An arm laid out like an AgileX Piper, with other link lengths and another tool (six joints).
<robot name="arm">
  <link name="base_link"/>
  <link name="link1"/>
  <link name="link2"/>
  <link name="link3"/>
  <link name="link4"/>
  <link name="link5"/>
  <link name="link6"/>
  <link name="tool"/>
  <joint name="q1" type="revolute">
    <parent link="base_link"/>
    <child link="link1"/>
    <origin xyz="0 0 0.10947" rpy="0 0 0"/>
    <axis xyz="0 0 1"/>
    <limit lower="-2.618" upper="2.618"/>
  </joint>
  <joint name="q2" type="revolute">
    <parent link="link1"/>
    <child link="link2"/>
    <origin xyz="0 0 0" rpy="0 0 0"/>
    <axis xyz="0 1 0"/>
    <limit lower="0" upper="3.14"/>
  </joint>
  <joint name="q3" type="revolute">
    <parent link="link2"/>
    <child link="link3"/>
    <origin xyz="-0.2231 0 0.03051" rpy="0 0 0"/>
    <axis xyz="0 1 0"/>
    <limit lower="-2.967" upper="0"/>
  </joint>
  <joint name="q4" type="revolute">
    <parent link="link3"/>
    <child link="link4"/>
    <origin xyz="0.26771 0 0.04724" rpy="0 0 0"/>
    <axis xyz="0.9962 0 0.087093"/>
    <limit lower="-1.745" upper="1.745"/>
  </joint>
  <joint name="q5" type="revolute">
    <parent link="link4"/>
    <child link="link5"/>
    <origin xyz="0 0 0" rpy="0 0 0"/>
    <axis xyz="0 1 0"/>
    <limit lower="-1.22" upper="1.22"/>
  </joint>
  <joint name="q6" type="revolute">
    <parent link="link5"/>
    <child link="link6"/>
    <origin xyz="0.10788 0 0.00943" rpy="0 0 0"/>
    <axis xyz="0.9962 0 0.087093"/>
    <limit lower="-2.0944" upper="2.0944"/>
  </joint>
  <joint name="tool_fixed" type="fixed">
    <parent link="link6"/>
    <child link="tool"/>
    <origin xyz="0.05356 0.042 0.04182" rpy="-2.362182 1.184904 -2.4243"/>
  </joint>
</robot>
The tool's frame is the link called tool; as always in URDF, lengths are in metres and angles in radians.
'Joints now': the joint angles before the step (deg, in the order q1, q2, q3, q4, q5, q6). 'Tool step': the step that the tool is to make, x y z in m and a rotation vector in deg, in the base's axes. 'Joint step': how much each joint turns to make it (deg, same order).
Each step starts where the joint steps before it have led.
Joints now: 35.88 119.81 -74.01 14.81 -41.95 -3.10
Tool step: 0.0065 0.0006 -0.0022 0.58 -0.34 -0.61
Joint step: -0.21 1.85 -1.97 0.46 -0.51 0.01
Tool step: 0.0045 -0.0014 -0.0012 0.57 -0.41 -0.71
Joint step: -0.23 1.16 -1.10 0.49 -0.76 -0.02
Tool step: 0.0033 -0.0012 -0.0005 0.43 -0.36 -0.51
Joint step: -0.20 0.81 -0.81 0.30 -0.56 0.02
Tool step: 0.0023 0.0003 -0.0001 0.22 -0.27 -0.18
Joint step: -0.08 0.65 -0.81 0.08 -0.20 0.00
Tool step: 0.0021 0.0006 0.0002 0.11 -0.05 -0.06
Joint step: -0.08 0.46 -0.76 0.04 0.19 0.00
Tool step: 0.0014 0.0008 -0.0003 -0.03 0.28 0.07
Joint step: -0.04 0.23 -0.50 0.02 0.54 0.03
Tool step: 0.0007 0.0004 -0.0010 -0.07 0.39 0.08
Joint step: -0.03 0.10 -0.18 0.00 0.47 0.08
